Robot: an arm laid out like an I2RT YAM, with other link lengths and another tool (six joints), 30 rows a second.
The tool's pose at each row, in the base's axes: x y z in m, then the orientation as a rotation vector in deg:
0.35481, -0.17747, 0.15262, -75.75, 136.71, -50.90
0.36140, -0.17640, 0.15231, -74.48, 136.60, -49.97
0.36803, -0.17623, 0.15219, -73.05, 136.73, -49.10
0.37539, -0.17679, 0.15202, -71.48, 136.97, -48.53
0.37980, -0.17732, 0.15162, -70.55, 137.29, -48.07
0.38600, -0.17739, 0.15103, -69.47, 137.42, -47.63
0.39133, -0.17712, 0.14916, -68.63, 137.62, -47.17
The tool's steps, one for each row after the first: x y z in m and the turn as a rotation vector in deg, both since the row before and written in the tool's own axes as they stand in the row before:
-0.00451, -0.00379, 0.00315, 0.01, -0.76, 1.05
-0.00380, -0.00422, 0.00342, -0.06, -0.56, 1.17
-0.00366, -0.00490, 0.00414, 0.05, -0.33, 1.23
-0.00208, -0.00279, 0.00279, -0.13, -0.12, 0.76
-0.00352, -0.00356, 0.00371, 0.02, -0.26, 0.85
-0.00329, -0.00200, 0.00414, -0.09, -0.19, 0.69

